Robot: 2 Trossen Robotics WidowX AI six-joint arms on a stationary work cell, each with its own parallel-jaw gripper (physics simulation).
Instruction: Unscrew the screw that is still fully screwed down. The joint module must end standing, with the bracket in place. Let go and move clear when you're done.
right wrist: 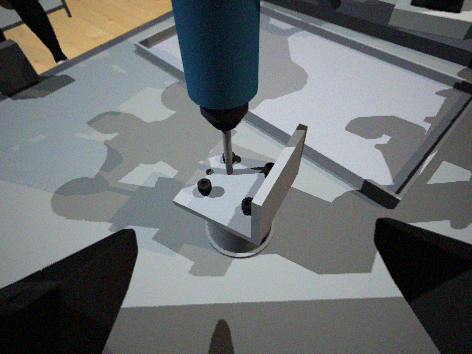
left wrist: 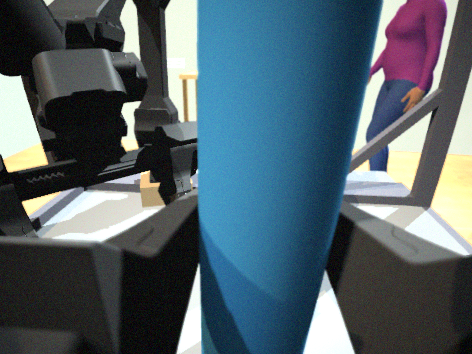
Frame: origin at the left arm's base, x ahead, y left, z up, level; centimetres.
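Seen in the pictures: left gripper, fingertip midpoint: (left wrist: 260,201); right gripper, fingertip midpoint: (right wrist: 255,234); left arm's base at its link origin: (right wrist: 437,0).
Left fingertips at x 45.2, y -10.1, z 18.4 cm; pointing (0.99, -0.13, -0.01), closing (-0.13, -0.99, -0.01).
Pixels of each thing's top centre, then the offset from my left fingertips to it. "spot": a spot on its surface instead.
- blue screwdriver at a spot on its surface: (left wrist: 280,125) spot: dx -4.1, dy +0.6, dz +3.9 cm
- joint module at its top centre: (right wrist: 238,185) dx -0.7, dy +1.7, dz -16.4 cm
- shallow tray with a grey rim, top centre: (right wrist: 289,62) dx -25.0, dy -4.2, dz -21.2 cm
- tan block at its top centre: (left wrist: 165,175) dx +47.0, dy +9.5, dz -18.6 cm
My left gripper (left wrist: 260,201) is shut on the blue screwdriver (left wrist: 280,125) (right wrist: 220,55), held upright. Its thin bit (right wrist: 228,150) points down at the bracket's far left part; whether the tip touches anything is unclear. The pale L-shaped bracket (right wrist: 227,197) lies on the joint module (right wrist: 235,244), a short cylinder that stands upright on the table, its flange rising at the right. Black screw heads show at the near left (right wrist: 204,186), by the flange (right wrist: 247,205), farther back by the flange (right wrist: 269,168) and behind the bit (right wrist: 234,158). My right gripper (right wrist: 255,234) (left wrist: 97,207) is open and empty, facing the module.
A shallow tray with a grey rim (right wrist: 345,173) lies behind and right of the module. In the left wrist view, a tan block (left wrist: 151,194) sits beyond the right gripper's fingers. Dark frame posts (left wrist: 440,135) stand at the cell's edge, with a person (left wrist: 412,50) beyond.
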